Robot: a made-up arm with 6 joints. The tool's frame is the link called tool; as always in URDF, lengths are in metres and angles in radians. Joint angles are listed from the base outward.
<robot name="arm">
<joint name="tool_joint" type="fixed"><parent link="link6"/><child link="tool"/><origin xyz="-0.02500 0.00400 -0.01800" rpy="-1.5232 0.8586 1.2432"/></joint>
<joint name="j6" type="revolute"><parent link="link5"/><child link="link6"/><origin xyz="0.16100 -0.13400 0.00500" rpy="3.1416 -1.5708 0.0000"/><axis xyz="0 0 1"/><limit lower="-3.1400" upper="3.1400"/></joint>
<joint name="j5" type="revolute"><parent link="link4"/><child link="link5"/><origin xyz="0.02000 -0.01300 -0.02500" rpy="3.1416 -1.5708 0.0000"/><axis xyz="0 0 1"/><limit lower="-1.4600" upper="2.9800"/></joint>
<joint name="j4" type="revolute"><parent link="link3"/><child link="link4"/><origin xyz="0.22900 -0.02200 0.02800" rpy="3.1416 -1.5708 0.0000"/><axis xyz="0 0 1"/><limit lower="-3.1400" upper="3.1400"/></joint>
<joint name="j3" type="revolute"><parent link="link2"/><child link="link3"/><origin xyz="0.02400 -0.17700 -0.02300" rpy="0.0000 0.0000 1.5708"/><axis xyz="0 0 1"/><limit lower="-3.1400" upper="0.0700"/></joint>
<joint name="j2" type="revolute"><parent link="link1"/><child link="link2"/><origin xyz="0.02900 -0.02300 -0.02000" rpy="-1.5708 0.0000 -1.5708"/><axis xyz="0 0 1"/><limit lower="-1.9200" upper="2.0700"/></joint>
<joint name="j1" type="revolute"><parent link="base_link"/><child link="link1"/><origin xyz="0.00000 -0.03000 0.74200" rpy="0.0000 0.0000 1.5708"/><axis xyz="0 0 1"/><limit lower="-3.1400" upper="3.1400"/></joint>
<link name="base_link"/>
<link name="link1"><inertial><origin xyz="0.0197 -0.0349 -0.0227"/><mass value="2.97"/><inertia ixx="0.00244" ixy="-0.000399" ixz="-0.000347" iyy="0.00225" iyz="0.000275" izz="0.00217"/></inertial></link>
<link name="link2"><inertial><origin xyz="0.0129 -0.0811 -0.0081"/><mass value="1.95"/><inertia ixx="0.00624" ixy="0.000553" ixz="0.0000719" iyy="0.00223" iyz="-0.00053" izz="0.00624"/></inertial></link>
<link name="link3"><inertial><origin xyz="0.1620 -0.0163 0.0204"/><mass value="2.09"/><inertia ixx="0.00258" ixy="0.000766" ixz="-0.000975" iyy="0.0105" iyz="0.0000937" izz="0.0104"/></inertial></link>
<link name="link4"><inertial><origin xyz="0.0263 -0.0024 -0.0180"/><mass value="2.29"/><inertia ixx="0.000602" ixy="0" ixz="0" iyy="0.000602" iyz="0" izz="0.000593"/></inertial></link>
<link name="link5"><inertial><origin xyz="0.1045 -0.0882 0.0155"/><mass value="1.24"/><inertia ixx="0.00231" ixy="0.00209" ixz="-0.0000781" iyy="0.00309" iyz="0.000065" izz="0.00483"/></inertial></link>
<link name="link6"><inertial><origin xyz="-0.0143 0.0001 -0.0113"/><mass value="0.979"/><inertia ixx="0.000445" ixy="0" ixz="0" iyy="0.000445" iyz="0" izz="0.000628"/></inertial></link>
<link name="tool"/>
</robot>
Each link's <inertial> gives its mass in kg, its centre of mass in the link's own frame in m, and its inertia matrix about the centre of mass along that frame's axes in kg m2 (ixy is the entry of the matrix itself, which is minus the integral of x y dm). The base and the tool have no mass. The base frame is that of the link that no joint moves.
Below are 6 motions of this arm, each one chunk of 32 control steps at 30 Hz.
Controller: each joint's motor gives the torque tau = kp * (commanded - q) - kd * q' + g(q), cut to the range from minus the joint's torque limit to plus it. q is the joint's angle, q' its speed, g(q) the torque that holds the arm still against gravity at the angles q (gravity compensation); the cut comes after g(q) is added. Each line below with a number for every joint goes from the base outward.
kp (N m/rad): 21 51 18 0.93 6.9 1
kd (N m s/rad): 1.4 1.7 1 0.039 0.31 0.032
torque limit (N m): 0.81 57 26 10 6.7 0.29
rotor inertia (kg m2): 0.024 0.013 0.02 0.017 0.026 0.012
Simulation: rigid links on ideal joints. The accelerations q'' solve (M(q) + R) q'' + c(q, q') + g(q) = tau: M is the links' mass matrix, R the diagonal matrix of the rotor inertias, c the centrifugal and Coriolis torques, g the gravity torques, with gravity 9.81 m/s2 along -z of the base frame. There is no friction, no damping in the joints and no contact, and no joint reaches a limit. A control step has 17 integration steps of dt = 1/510 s. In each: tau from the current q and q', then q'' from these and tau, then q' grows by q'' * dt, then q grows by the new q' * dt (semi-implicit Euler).
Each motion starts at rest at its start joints. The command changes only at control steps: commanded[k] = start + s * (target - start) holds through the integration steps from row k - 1 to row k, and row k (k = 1, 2, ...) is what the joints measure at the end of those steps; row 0 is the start. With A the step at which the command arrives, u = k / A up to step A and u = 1 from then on. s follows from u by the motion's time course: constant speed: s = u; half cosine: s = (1 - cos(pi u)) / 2; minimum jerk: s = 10 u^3 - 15 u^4 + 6 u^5; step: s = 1 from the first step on.
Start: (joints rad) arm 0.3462 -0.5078 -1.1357 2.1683 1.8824 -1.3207
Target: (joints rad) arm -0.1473 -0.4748 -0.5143 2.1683 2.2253 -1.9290
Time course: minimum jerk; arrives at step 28
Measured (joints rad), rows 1 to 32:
1: 0.3462 -0.5078 -1.1357 2.1683 1.8824 -1.3207
2: 0.3461 -0.5079 -1.1356 2.1683 1.8826 -1.3208
3: 0.3456 -0.5081 -1.1350 2.1682 1.8833 -1.3213
4: 0.3442 -0.5087 -1.1337 2.1680 1.8852 -1.3227
5: 0.3416 -0.5097 -1.1310 2.1676 1.8892 -1.3256
6: 0.3369 -0.5114 -1.1262 2.1671 1.8962 -1.3310
7: 0.3297 -0.5136 -1.1189 2.1666 1.9070 -1.3398
8: 0.3196 -0.5163 -1.1083 2.1661 1.9224 -1.3530
9: 0.3063 -0.5192 -1.0940 2.1661 1.9426 -1.3714
10: 0.2901 -0.5220 -1.0758 2.1668 1.9673 -1.3958
11: 0.2712 -0.5242 -1.0533 2.1686 1.9959 -1.4266
12: 0.2501 -0.5255 -1.0265 2.1718 2.0274 -1.4637
13: 0.2274 -0.5254 -0.9954 2.1763 2.0606 -1.5068
14: 0.2034 -0.5238 -0.9600 2.1820 2.0939 -1.5552
15: 0.1783 -0.5205 -0.9207 2.1886 2.1262 -1.6079
16: 0.1520 -0.5155 -0.8779 2.1955 2.1559 -1.6634
17: 0.1244 -0.5091 -0.8322 2.2018 2.1819 -1.7201
18: 0.0949 -0.5015 -0.7844 2.2068 2.2031 -1.7762
19: 0.0628 -0.4932 -0.7355 2.2093 2.2188 -1.8298
20: 0.0276 -0.4847 -0.6864 2.2084 2.2284 -1.8791
21: -0.0112 -0.4764 -0.6383 2.2030 2.2317 -1.9224
22: -0.0517 -0.4684 -0.5925 2.1948 2.2278 -1.9584
23: -0.0912 -0.4606 -0.5499 2.1862 2.2165 -1.9859
24: -0.1275 -0.4535 -0.5115 2.1791 2.1981 -2.0043
25: -0.1609 -0.4477 -0.4779 2.1733 2.1748 -2.0134
26: -0.1919 -0.4435 -0.4496 2.1675 2.1493 -2.0133
27: -0.2210 -0.4409 -0.4271 2.1608 2.1244 -2.0050
28: -0.2488 -0.4396 -0.4107 2.1522 2.1024 -1.9897
29: -0.2754 -0.4395 -0.4004 2.1415 2.0854 -1.9692
30: -0.3009 -0.4401 -0.3960 2.1286 2.0750 -1.9455
31: -0.3252 -0.4415 -0.3970 2.1138 2.0716 -1.9210
32: -0.3480 -0.4435 -0.4028 2.0982 2.0753 -1.8979

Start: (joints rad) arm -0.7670 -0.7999 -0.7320 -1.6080 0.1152 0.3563
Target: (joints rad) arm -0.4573 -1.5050 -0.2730 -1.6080 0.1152 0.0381
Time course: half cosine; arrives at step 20
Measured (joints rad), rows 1 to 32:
1: -0.7670 -0.8007 -0.7315 -1.6080 0.1154 0.3562
2: -0.7667 -0.8045 -0.7292 -1.6084 0.1167 0.3555
3: -0.7659 -0.8146 -0.7231 -1.6094 0.1201 0.3537
4: -0.7638 -0.8336 -0.7118 -1.6118 0.1263 0.3501
5: -0.7597 -0.8628 -0.6948 -1.6162 0.1356 0.3440
6: -0.7530 -0.9023 -0.6726 -1.6233 0.1472 0.3350
7: -0.7435 -0.9506 -0.6463 -1.6329 0.1594 0.3225
8: -0.7311 -1.0056 -0.6174 -1.6447 0.1705 0.3062
9: -0.7154 -1.0646 -0.5872 -1.6577 0.1792 0.2861
10: -0.6961 -1.1251 -0.5569 -1.6706 0.1849 0.2622
11: -0.6723 -1.1850 -0.5270 -1.6823 0.1875 0.2348
12: -0.6437 -1.2428 -0.4978 -1.6912 0.1873 0.2042
13: -0.6115 -1.2975 -0.4690 -1.6956 0.1835 0.1711
14: -0.5781 -1.3484 -0.4406 -1.6937 0.1746 0.1363
15: -0.5456 -1.3946 -0.4126 -1.6843 0.1602 0.1007
16: -0.5155 -1.4348 -0.3852 -1.6669 0.1409 0.0655
17: -0.4885 -1.4677 -0.3588 -1.6419 0.1178 0.0323
18: -0.4651 -1.4923 -0.3337 -1.6107 0.0926 0.0023
19: -0.4450 -1.5081 -0.3107 -1.5752 0.0673 -0.0230
20: -0.4269 -1.5147 -0.2905 -1.5383 0.0446 -0.0423
21: -0.4098 -1.5137 -0.2735 -1.5034 0.0269 -0.0547
22: -0.3936 -1.5089 -0.2598 -1.4736 0.0159 -0.0596
23: -0.3788 -1.5045 -0.2489 -1.4518 0.0121 -0.0571
24: -0.3659 -1.5023 -0.2409 -1.4394 0.0152 -0.0480
25: -0.3558 -1.5022 -0.2361 -1.4368 0.0237 -0.0333
26: -0.3491 -1.5031 -0.2348 -1.4433 0.0354 -0.0146
27: -0.3470 -1.5041 -0.2366 -1.4576 0.0481 0.0064
28: -0.3501 -1.5048 -0.2411 -1.4780 0.0598 0.0277
29: -0.3594 -1.5053 -0.2474 -1.5026 0.0691 0.0474
30: -0.3752 -1.5057 -0.2548 -1.5291 0.0751 0.0641
31: -0.3972 -1.5061 -0.2626 -1.5557 0.0782 0.0763
32: -0.4202 -1.5060 -0.2703 -1.5816 0.0830 0.0838

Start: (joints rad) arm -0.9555 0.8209 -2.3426 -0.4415 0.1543 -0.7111
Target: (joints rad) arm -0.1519 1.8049 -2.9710 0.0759 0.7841 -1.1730
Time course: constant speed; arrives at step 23
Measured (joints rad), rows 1 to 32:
1: -0.9547 0.8292 -2.3556 -0.4409 0.1568 -0.7117
2: -0.9525 0.8511 -2.3892 -0.4370 0.1634 -0.7145
3: -0.9489 0.8834 -2.4365 -0.4261 0.1735 -0.7215
4: -0.9439 0.9206 -2.4875 -0.4052 0.1862 -0.7340
5: -0.9377 0.9588 -2.5353 -0.3726 0.2005 -0.7527
6: -0.9304 0.9969 -2.5776 -0.3282 0.2165 -0.7773
7: -0.9220 1.0353 -2.6152 -0.2731 0.2343 -0.8068
8: -0.9126 1.0747 -2.6494 -0.2089 0.2540 -0.8400
9: -0.9025 1.1156 -2.6813 -0.1375 0.2759 -0.8752
10: -0.8917 1.1578 -2.7111 -0.0616 0.2998 -0.9110
11: -0.8807 1.2012 -2.7388 0.0159 0.3258 -0.9457
12: -0.8696 1.2456 -2.7644 0.0918 0.3537 -0.9780
13: -0.8588 1.2909 -2.7880 0.1629 0.3838 -1.0068
14: -0.8484 1.3370 -2.8099 0.2261 0.4159 -1.0315
15: -0.8384 1.3839 -2.8301 0.2788 0.4501 -1.0519
16: -0.8291 1.4316 -2.8490 0.3188 0.4861 -1.0683
17: -0.8202 1.4800 -2.8667 0.3447 0.5237 -1.0812
18: -0.8116 1.5289 -2.8834 0.3558 0.5622 -1.0917
19: -0.8030 1.5783 -2.8994 0.3524 0.6013 -1.1008
20: -0.7942 1.6280 -2.9148 0.3357 0.6402 -1.1097
21: -0.7847 1.6779 -2.9298 0.3076 0.6786 -1.1195
22: -0.7744 1.7278 -2.9446 0.2704 0.7161 -1.1310
23: -0.7629 1.7777 -2.9593 0.2269 0.7526 -1.1448
24: -0.7499 1.8174 -2.9574 0.1784 0.7838 -1.1606
25: -0.7350 1.8436 -2.9353 0.1245 0.8094 -1.1766
26: -0.7183 1.8620 -2.9041 0.0654 0.8328 -1.1910
27: -0.6995 1.8768 -2.8727 0.0022 0.8561 -1.2026
28: -0.6782 1.8897 -2.8447 -0.0631 0.8798 -1.2106
29: -0.6544 1.9009 -2.8209 -0.1284 0.9029 -1.2147
30: -0.6280 1.9102 -2.8009 -0.1911 0.9246 -1.2148
31: -0.5993 1.9173 -2.7847 -0.2487 0.9437 -1.2115
32: -0.5686 1.9221 -2.7723 -0.2990 0.9593 -1.2051

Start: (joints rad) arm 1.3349 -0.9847 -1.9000 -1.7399 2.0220 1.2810
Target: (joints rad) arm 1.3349 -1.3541 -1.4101 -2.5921 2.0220 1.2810
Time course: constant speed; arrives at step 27
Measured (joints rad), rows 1 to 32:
1: 1.3350 -0.9873 -1.8960 -1.7408 2.0206 1.2810
2: 1.3353 -0.9948 -1.8845 -1.7435 2.0169 1.2811
3: 1.3358 -1.0067 -1.8666 -1.7479 2.0117 1.2812
4: 1.3365 -1.0213 -1.8451 -1.7538 2.0062 1.2815
5: 1.3374 -1.0369 -1.8226 -1.7609 2.0020 1.2818
6: 1.3383 -1.0524 -1.8010 -1.7692 1.9998 1.2822
7: 1.3392 -1.0672 -1.7808 -1.7788 1.9998 1.2827
8: 1.3400 -1.0814 -1.7618 -1.7901 2.0019 1.2833
9: 1.3407 -1.0951 -1.7437 -1.8034 2.0055 1.2841
10: 1.3413 -1.1088 -1.7258 -1.8190 2.0100 1.2849
11: 1.3417 -1.1225 -1.7080 -1.8371 2.0150 1.2858
12: 1.3420 -1.1364 -1.6901 -1.8579 2.0199 1.2867
13: 1.3423 -1.1505 -1.6720 -1.8815 2.0244 1.2876
14: 1.3425 -1.1647 -1.6538 -1.9078 2.0283 1.2885
15: 1.3426 -1.1789 -1.6358 -1.9370 2.0313 1.2891
16: 1.3428 -1.1932 -1.6179 -1.9690 2.0334 1.2897
17: 1.3429 -1.2074 -1.6003 -2.0038 2.0346 1.2900
18: 1.3431 -1.2215 -1.5829 -2.0413 2.0349 1.2901
19: 1.3433 -1.2356 -1.5657 -2.0815 2.0344 1.2899
20: 1.3435 -1.2496 -1.5488 -2.1242 2.0334 1.2895
21: 1.3437 -1.2636 -1.5319 -2.1694 2.0319 1.2888
22: 1.3438 -1.2776 -1.5151 -2.2167 2.0301 1.2880
23: 1.3440 -1.2916 -1.4985 -2.2660 2.0283 1.2870
24: 1.3440 -1.3056 -1.4819 -2.3171 2.0267 1.2858
25: 1.3439 -1.3197 -1.4653 -2.3696 2.0252 1.2846
26: 1.3437 -1.3339 -1.4489 -2.4233 2.0242 1.2834
27: 1.3434 -1.3481 -1.4325 -2.4778 2.0235 1.2823
28: 1.3426 -1.3601 -1.4191 -2.5319 2.0242 1.2812
29: 1.3412 -1.3673 -1.4119 -2.5841 2.0272 1.2802
30: 1.3392 -1.3698 -1.4109 -2.6339 2.0319 1.2793
31: 1.3368 -1.3686 -1.4145 -2.6813 2.0372 1.2786
32: 1.3343 -1.3658 -1.4203 -2.7265 2.0417 1.2778

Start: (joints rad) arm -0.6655 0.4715 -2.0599 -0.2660 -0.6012 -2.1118
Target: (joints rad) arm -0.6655 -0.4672 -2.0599 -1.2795 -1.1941 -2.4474
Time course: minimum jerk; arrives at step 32
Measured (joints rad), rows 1 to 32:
1: -0.6655 0.4715 -2.0598 -0.2660 -0.6012 -2.1118
2: -0.6655 0.4712 -2.0594 -0.2661 -0.6012 -2.1118
3: -0.6656 0.4700 -2.0580 -0.2664 -0.6011 -2.1120
4: -0.6659 0.4674 -2.0547 -0.2672 -0.6011 -2.1125
5: -0.6664 0.4624 -2.0488 -0.2692 -0.6010 -2.1136
6: -0.6674 0.4544 -2.0399 -0.2730 -0.6011 -2.1155
7: -0.6690 0.4427 -2.0281 -0.2796 -0.6016 -2.1189
8: -0.6713 0.4269 -2.0136 -0.2899 -0.6026 -2.1240
9: -0.6746 0.4066 -1.9972 -0.3051 -0.6047 -2.1312
10: -0.6789 0.3815 -1.9796 -0.3261 -0.6083 -2.1411
11: -0.6844 0.3515 -1.9620 -0.3541 -0.6141 -2.1537
12: -0.6912 0.3165 -1.9455 -0.3896 -0.6226 -2.1694
13: -0.6992 0.2764 -1.9314 -0.4332 -0.6346 -2.1879
14: -0.7089 0.2313 -1.9209 -0.4853 -0.6511 -2.2091
15: -0.7206 0.1814 -1.9154 -0.5457 -0.6729 -2.2327
16: -0.7343 0.1270 -1.9160 -0.6131 -0.7012 -2.2578
17: -0.7504 0.0685 -1.9236 -0.6852 -0.7365 -2.2839
18: -0.7689 0.0066 -1.9385 -0.7587 -0.7793 -2.3099
19: -0.7899 -0.0581 -1.9603 -0.8292 -0.8292 -2.3351
20: -0.8133 -0.1248 -1.9883 -0.8921 -0.8851 -2.3585
21: -0.8391 -0.1925 -2.0210 -0.9429 -0.9449 -2.3796
22: -0.8667 -0.2597 -2.0567 -0.9780 -1.0059 -2.3979
23: -0.8942 -0.3249 -2.0936 -0.9960 -1.0646 -2.4135
24: -0.9165 -0.3860 -2.1301 -0.9990 -1.1173 -2.4264
25: -0.9238 -0.4409 -2.1641 -0.9945 -1.1604 -2.4374
26: -0.9024 -0.4874 -2.1931 -0.9952 -1.1914 -2.4469
27: -0.8427 -0.5246 -2.2149 -1.0121 -1.2102 -2.4552
28: -0.7560 -0.5537 -2.2285 -1.0397 -1.2209 -2.4611
29: -0.6651 -0.5757 -2.2366 -1.0605 -1.2288 -2.4633
30: -0.5723 -0.5891 -2.2415 -1.0722 -1.2349 -2.4619
31: -0.4776 -0.5940 -2.2434 -1.0747 -1.2394 -2.4574
32: -0.3807 -0.5911 -2.2411 -1.0689 -1.2421 -2.4506

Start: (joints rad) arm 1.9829 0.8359 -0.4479 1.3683 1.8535 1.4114
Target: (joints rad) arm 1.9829 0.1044 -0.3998 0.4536 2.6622 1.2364
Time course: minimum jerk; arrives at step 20
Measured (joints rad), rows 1 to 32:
1: 1.9829 0.8357 -0.4478 1.3683 1.8535 1.4114
2: 1.9830 0.8343 -0.4474 1.3681 1.8534 1.4113
3: 1.9835 0.8294 -0.4459 1.3675 1.8532 1.4111
4: 1.9845 0.8176 -0.4425 1.3655 1.8534 1.4103
5: 1.9861 0.7962 -0.4369 1.3610 1.8556 1.4086
6: 1.9882 0.7631 -0.4295 1.3524 1.8621 1.4054
7: 1.9904 0.7179 -0.4213 1.3382 1.8763 1.4002
8: 1.9921 0.6616 -0.4139 1.3175 1.9020 1.3923
9: 1.9926 0.5965 -0.4093 1.2903 1.9429 1.3816
10: 1.9918 0.5254 -0.4089 1.2584 2.0015 1.3678
11: 1.9895 0.4516 -0.4134 1.2247 2.0786 1.3513
12: 1.9861 0.3783 -0.4228 1.1926 2.1728 1.3325
13: 1.9822 0.3083 -0.4358 1.1655 2.2803 1.3121
14: 1.9782 0.2440 -0.4506 1.1453 2.3961 1.2911
15: 1.9748 0.1874 -0.4653 1.1322 2.5139 1.2705
16: 1.9722 0.1404 -0.4781 1.1247 2.6277 1.2515
17: 1.9707 0.1043 -0.4877 1.1200 2.7318 1.2349
18: 1.9701 0.0801 -0.4935 1.1141 2.8208 1.2218
19: 1.9700 0.0679 -0.4951 1.1035 2.8902 1.2126
20: 1.9698 0.0664 -0.4923 1.0855 2.9366 1.2077
21: 1.9685 0.0731 -0.4852 1.0594 2.9577 1.2074
22: 1.9659 0.0842 -0.4738 1.0268 2.9531 1.2114
23: 1.9622 0.0960 -0.4587 0.9901 2.9249 1.2191
24: 1.9584 0.1057 -0.4410 0.9516 2.8772 1.2297
25: 1.9558 0.1117 -0.4223 0.9129 2.8159 1.2418
26: 1.9558 0.1140 -0.4046 0.8741 2.7476 1.2540
27: 1.9592 0.1136 -0.3897 0.8343 2.6790 1.2647
28: 1.9656 0.1117 -0.3788 0.7923 2.6162 1.2729
29: 1.9742 0.1095 -0.3725 0.7468 2.5640 1.2777
30: 1.9834 0.1076 -0.3707 0.6968 2.5256 1.2786
31: 1.9919 0.1060 -0.3727 0.6423 2.5030 1.2757
32: 1.9985 0.1047 -0.3775 0.5835 2.4961 1.2693

